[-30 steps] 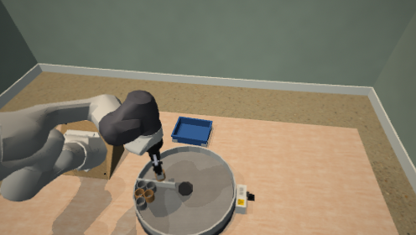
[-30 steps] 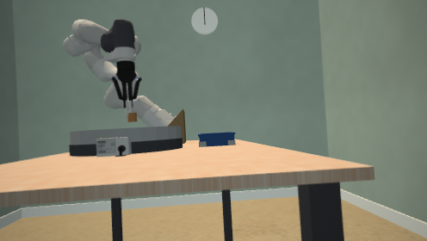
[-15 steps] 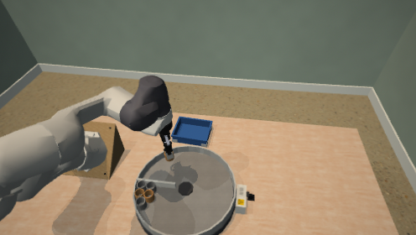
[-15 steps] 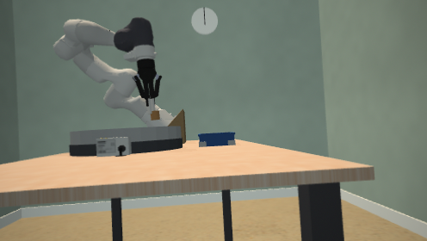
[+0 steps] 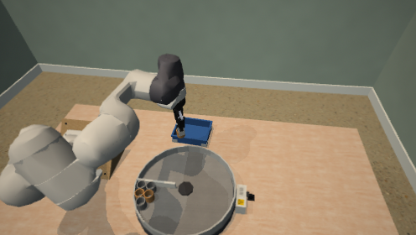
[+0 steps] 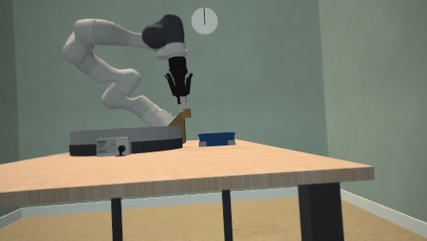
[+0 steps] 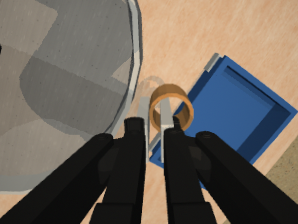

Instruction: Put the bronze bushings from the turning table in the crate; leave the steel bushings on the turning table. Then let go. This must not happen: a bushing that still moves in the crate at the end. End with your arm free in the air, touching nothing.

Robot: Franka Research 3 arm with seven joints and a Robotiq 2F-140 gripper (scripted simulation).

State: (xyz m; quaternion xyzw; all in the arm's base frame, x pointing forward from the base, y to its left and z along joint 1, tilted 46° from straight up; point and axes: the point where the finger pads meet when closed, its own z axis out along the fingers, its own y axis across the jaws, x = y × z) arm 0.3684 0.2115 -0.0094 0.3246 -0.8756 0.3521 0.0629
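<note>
Right now my hand is 16 cm above the blue crate and 14 cm to the right of it. From my hand the other things lie so: grey turning table (21 cm to the right, 13 cm below, 9 cm ahead).
</note>
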